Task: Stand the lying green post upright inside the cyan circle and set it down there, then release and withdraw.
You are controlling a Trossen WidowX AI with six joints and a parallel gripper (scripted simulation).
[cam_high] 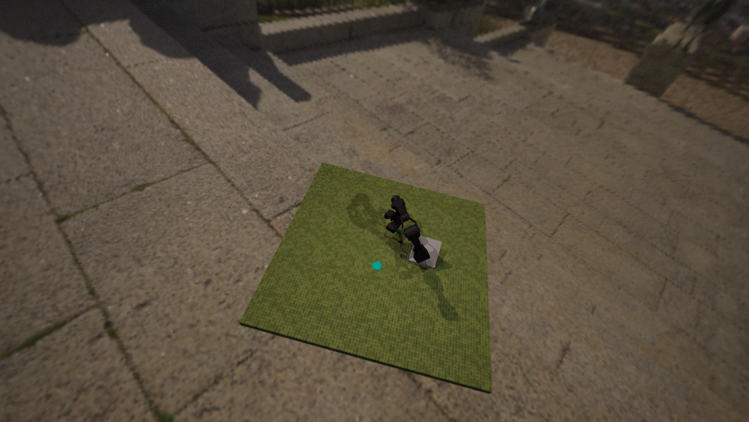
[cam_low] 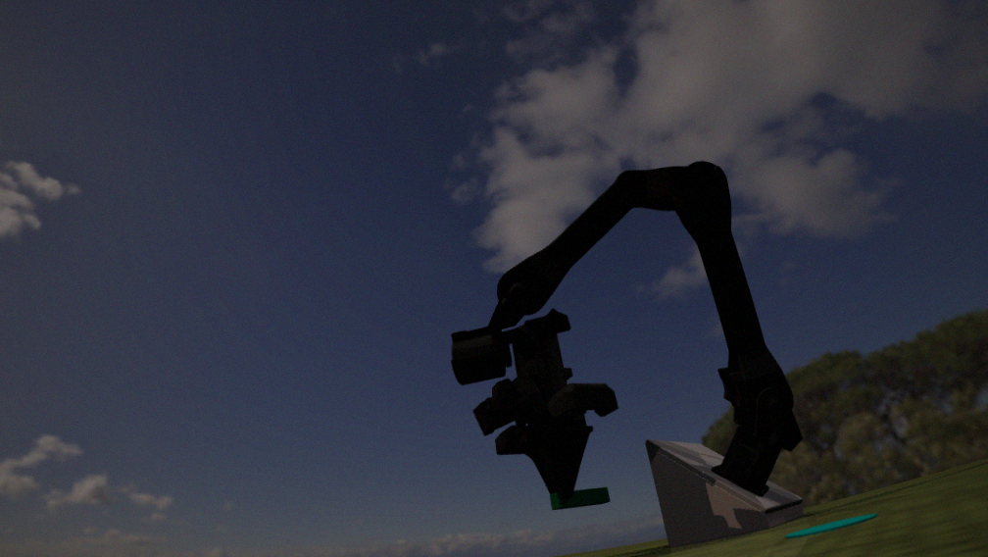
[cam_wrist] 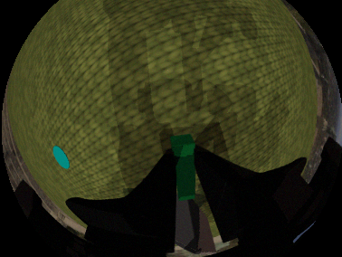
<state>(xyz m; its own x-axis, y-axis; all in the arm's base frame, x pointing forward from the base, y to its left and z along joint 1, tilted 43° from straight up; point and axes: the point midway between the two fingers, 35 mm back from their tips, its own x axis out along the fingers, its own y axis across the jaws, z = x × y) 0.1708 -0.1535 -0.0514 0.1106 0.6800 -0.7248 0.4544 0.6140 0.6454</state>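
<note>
My gripper tip is 250 mm to the right of the cyan circle, 80 mm short of it and 70 mm above it. From my gripper tip the other things lie so: green post: 20 mm behind, 10 mm to the left.
</note>
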